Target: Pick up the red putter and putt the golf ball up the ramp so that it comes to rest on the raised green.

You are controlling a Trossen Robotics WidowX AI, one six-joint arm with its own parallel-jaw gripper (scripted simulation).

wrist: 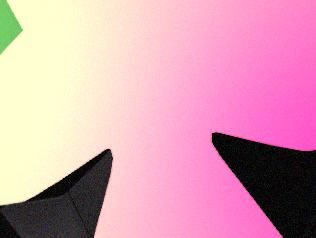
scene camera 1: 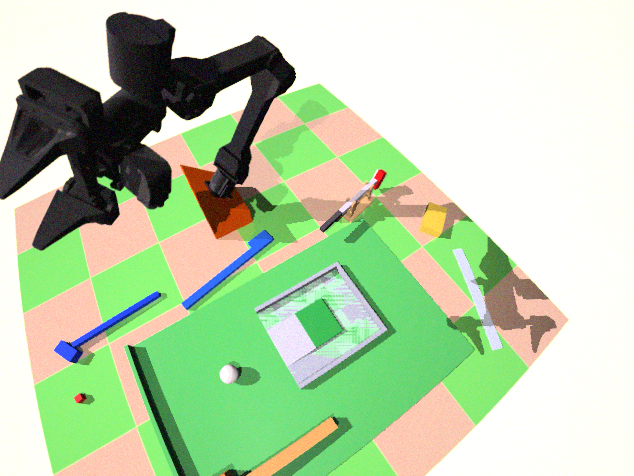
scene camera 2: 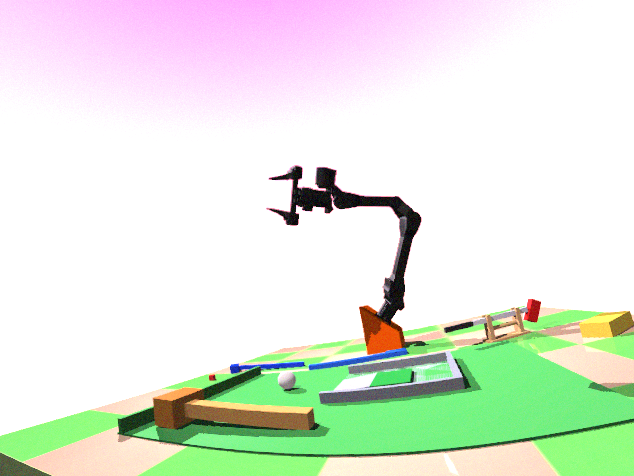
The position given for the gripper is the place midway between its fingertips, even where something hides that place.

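Note:
Gripper (scene camera 1: 18, 226) open, holding nothing. Pale grey bar (scene camera 1: 479, 302). Gripper in the wrist view (wrist: 163, 145). Pale grey bar out of frame in the wrist view. Tan wooden mallet (scene camera 2: 174, 409). Gripper in scene camera 2 (scene camera 2: 267, 193). Pale grey bar out of frame in scene camera 2.

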